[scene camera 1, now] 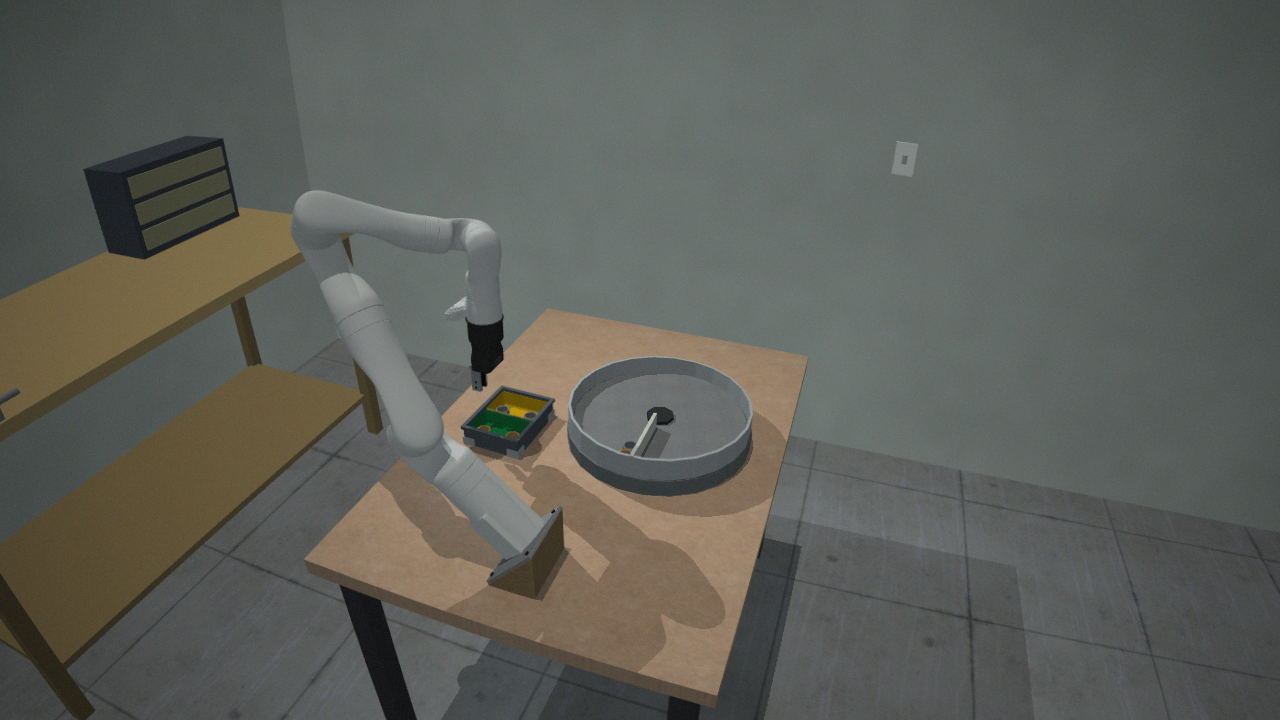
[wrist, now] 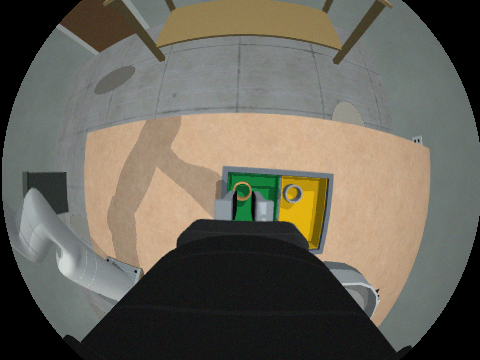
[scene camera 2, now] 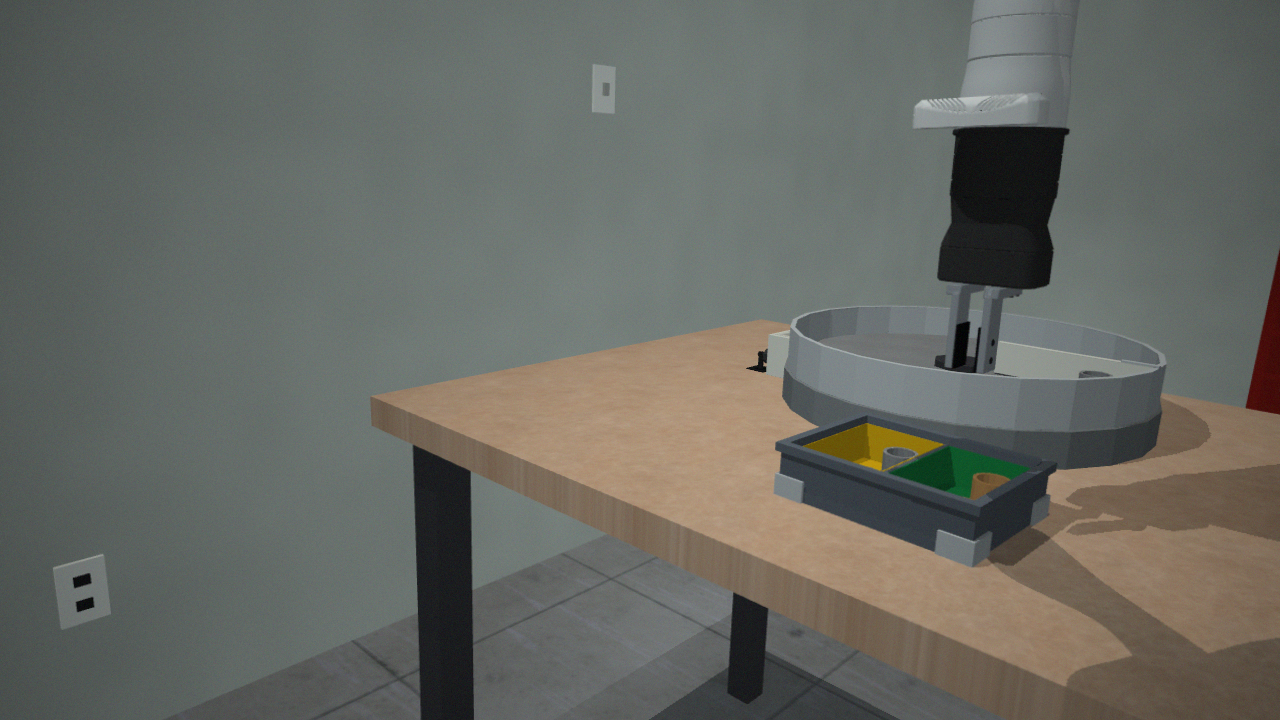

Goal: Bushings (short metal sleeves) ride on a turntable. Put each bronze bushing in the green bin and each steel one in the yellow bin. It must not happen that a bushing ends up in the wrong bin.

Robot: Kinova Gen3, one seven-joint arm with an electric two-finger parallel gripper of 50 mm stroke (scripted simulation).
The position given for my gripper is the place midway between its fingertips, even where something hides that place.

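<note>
My gripper (scene camera 2: 969, 368), (scene camera 1: 480, 387), (wrist: 244, 201). Bin (scene camera 2: 932, 514), (scene camera 1: 519, 402), (wrist: 311, 215). Gripper and bin both seen.
</note>
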